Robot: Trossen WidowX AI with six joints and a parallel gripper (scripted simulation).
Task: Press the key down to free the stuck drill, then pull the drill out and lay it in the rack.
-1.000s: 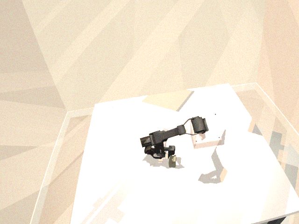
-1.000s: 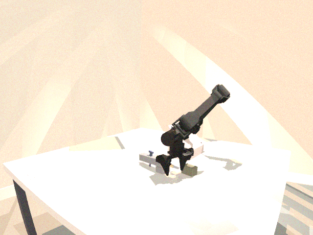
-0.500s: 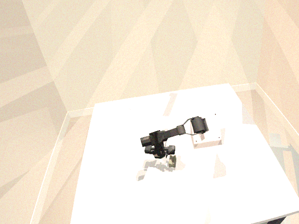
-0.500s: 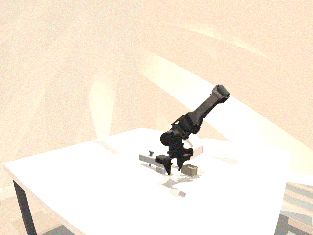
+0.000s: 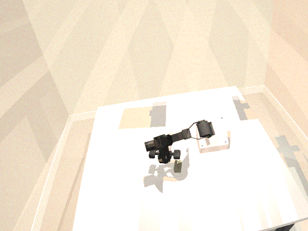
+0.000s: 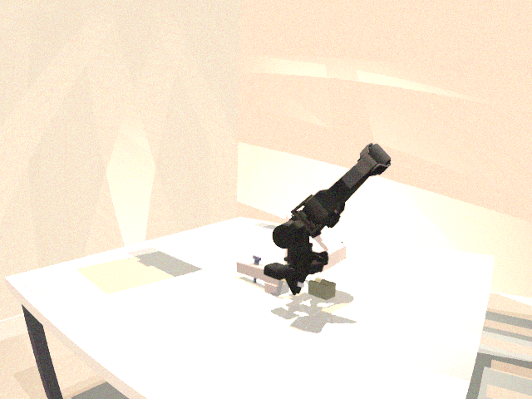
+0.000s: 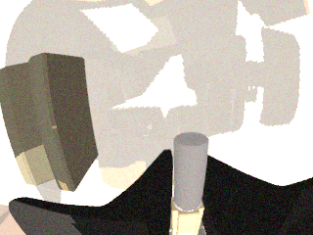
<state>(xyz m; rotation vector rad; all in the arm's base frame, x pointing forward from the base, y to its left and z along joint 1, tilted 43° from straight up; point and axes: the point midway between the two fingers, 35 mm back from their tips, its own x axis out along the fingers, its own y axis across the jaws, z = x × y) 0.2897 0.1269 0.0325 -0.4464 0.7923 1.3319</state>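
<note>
The drill is 10 mm behind my gripper tip, 40 mm to the right of it and 30 mm above it. Round my gripper tip: grey block fixture (40 mm behind, 130 mm to the right, 20 mm above); then blue T-shaped key (40 mm behind, 160 mm to the right, 40 mm above); then tan rack block (70 mm behind, 40 mm to the left).
</note>
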